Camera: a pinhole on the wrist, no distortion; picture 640 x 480 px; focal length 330.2 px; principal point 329.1 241.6 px. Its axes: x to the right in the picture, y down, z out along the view. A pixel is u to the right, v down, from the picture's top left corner.
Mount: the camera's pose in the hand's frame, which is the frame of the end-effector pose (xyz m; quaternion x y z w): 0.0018 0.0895 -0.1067 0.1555 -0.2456 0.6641 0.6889
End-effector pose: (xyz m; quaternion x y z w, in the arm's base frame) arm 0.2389 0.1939 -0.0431 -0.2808 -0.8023 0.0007 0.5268
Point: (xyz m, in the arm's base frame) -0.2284 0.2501 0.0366
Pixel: 349 54
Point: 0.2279 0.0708 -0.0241
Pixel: 79 271
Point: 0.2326 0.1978 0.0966
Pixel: outside the picture
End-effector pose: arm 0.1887 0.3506 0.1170 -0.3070 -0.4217 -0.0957 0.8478
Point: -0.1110 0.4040 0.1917
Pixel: 351 294
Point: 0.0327 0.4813 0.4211
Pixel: 387 84
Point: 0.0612 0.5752 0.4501
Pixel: 456 44
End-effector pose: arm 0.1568 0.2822 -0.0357 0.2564 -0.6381 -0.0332 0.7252
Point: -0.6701 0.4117 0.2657
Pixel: outside the picture
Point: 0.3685 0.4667 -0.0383
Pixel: behind the camera
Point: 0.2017 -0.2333 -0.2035
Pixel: 75 168
